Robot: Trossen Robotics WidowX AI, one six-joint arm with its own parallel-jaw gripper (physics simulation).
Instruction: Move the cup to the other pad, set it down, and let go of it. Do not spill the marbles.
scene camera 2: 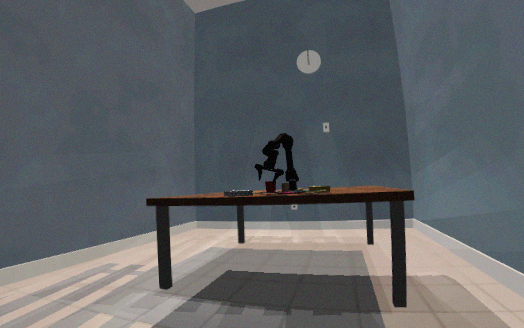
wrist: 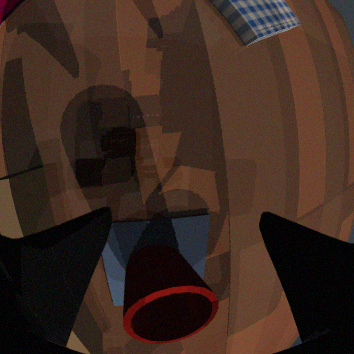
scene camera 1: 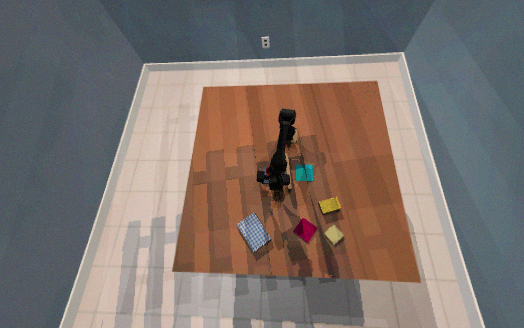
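Seen in the pictures: gripper, fingertip midpoint: [scene camera 2: 265, 182] [wrist: 187, 218]; arm's base, origin of the base link: [scene camera 2: 293, 189] [scene camera 1: 287, 135].
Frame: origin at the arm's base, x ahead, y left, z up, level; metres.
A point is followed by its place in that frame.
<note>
The red cup [scene camera 1: 269, 169] @[x 0.263, y -0.111, z 0.035 m] [scene camera 2: 270, 186] @[x 0.316, y -0.087, z 0.030 m] [wrist: 154, 270] @[x 0.317, y -0.086, z 0.041 m] stands upright on the blue pad [wrist: 194, 235] @[x 0.316, y -0.136, z -0.007 m]; its inside is dark in the wrist view and I cannot make out the marbles. The teal pad [scene camera 1: 304, 173] @[x 0.268, y 0.107, z -0.007 m] lies to the right of the arm in scene camera 1 and does not show in the wrist view. My gripper [scene camera 1: 273, 180] @[x 0.365, y -0.103, z 0.059 m] [scene camera 2: 267, 179] @[x 0.365, y -0.103, z 0.059 m] [wrist: 187, 218] @[x 0.365, y -0.103, z 0.059 m] is wide open and empty. Its fingertips are at about the height of the cup's rim or slightly above it, and in the wrist view the cup shows low between the two fingers, nearer the left one.
A tan bar [scene camera 1: 289, 175] @[x 0.303, y 0.013, z 0.047 m] [wrist: 7, 207] @[x 0.369, y 0.010, z 0.048 m] lies between the two pads. A blue checked block [scene camera 1: 254, 232] @[x 0.640, y -0.181, z 0.014 m] [scene camera 2: 238, 192] @[x 0.718, y -0.146, z 0.007 m] [wrist: 267, 19] @[x 0.565, y -0.213, z 0.015 m], a magenta object [scene camera 1: 305, 230] @[x 0.613, y 0.107, z -0.002 m], a yellow block [scene camera 1: 330, 205] @[x 0.470, y 0.249, z 0.020 m] [scene camera 2: 319, 189] @[x 0.503, y 0.251, z 0.003 m] and a pale yellow block [scene camera 1: 334, 234] @[x 0.627, y 0.265, z 0.000 m] are farther out on the wooden table [scene camera 1: 350, 125] @[x -0.087, y 0.418, z -0.010 m].
</note>
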